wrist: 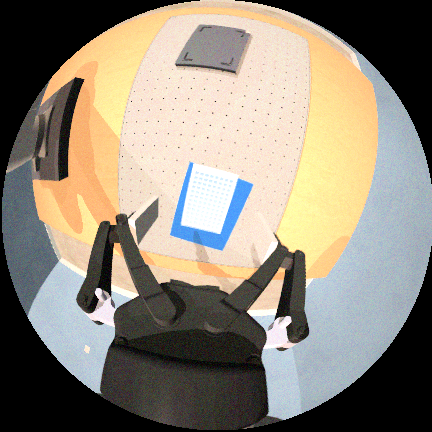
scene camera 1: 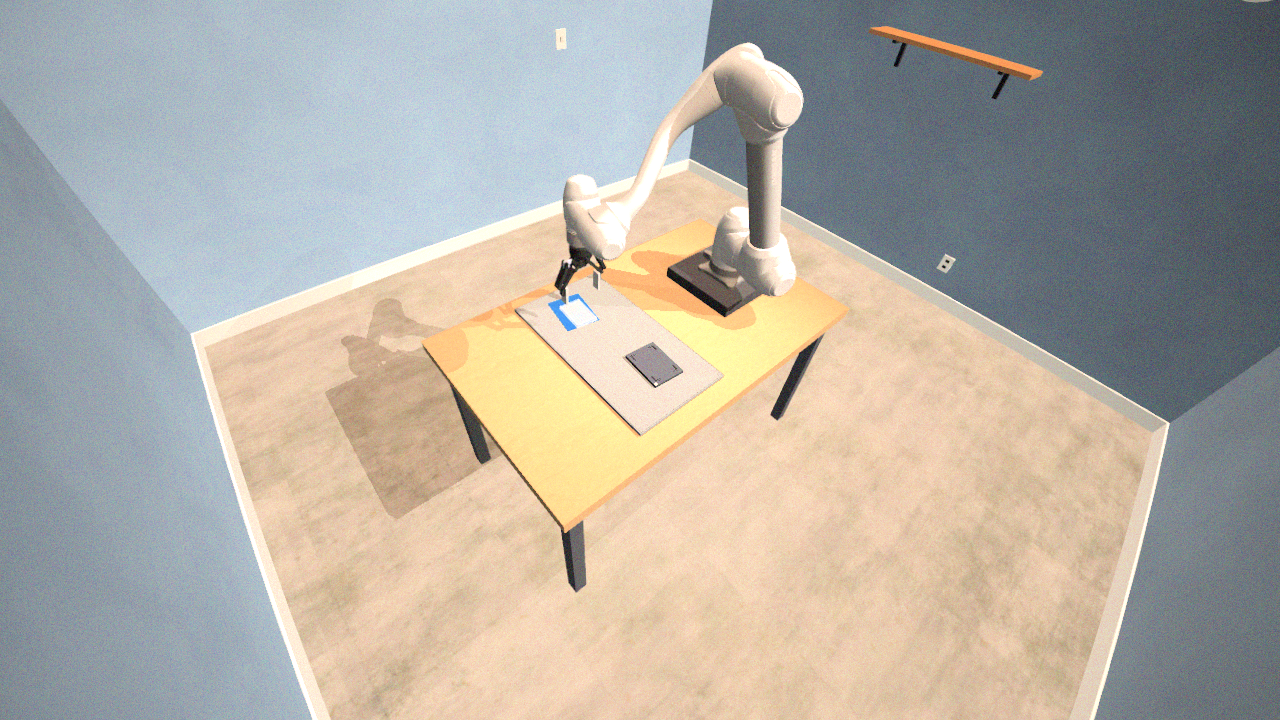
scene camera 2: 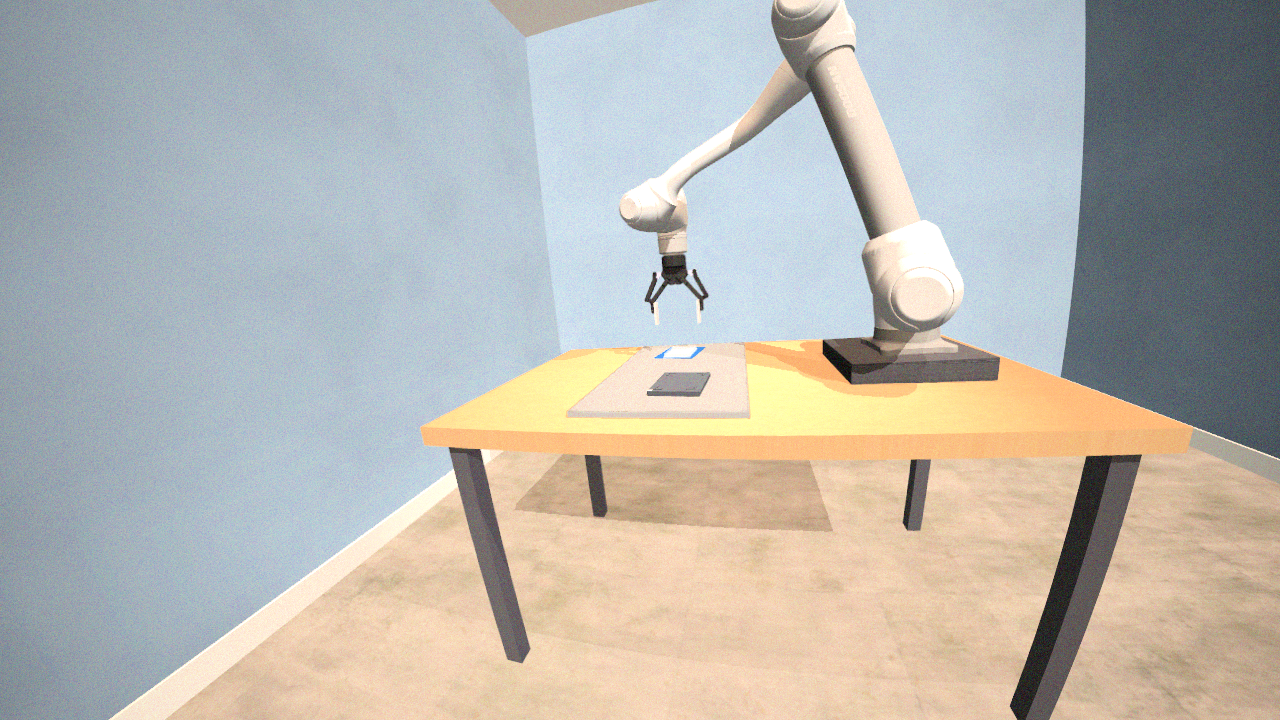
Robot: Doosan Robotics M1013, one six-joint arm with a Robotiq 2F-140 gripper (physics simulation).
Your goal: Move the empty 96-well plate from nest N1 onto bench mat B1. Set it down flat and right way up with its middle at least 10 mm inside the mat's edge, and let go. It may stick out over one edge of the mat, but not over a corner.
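Frame: origin at the arm's base, x down, y right, z back, level; centimetres.
Seen in the pictures: gripper, fingertip midpoint: (wrist: 205,213) (scene camera 1: 581,295) (scene camera 2: 678,323); arm's base, origin of the base link: (wrist: 41,134) (scene camera 1: 727,271) (scene camera 2: 905,346).
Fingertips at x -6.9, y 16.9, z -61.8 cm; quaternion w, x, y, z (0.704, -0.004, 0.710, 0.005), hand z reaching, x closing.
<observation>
Offsets run from my fingertips to a thing's middle. Level surfaces: height alone.
The white 96-well plate @(dz -0.1, dx +9.7, dy +1.9 cm) (scene camera 1: 580,312) (scene camera 2: 681,352) (wrist: 210,200) lies flat, wells up, on the blue mat B1 @(dx +10.4 cm) (scene camera 1: 565,320) (scene camera 2: 699,351) (wrist: 236,205). It is turned slightly against the mat; its middle is well inside, and its far short edge runs close to one mat edge in the wrist view. Whether it sticks out there is hard to tell. My gripper (scene camera 1: 581,289) (scene camera 2: 677,316) (wrist: 205,213) is wide open and empty above the plate, one finger on each side, apart from it. The dark grey nest N1 @(dz +4.6, dx +9.9, dy -33.5 cm) (scene camera 1: 653,364) (scene camera 2: 680,383) (wrist: 214,47) is empty.
A grey perforated board @(dx +10.6 cm) (scene camera 1: 608,376) (scene camera 2: 617,394) (wrist: 215,110) bears nest and mat on the wooden table @(dx +11.9 cm) (scene camera 1: 501,385) (scene camera 2: 805,411). The arm's dark base block (scene camera 1: 693,279) (scene camera 2: 904,365) (wrist: 65,135) stands beside the board. A wall shelf (scene camera 1: 957,50) hangs far behind.
</observation>
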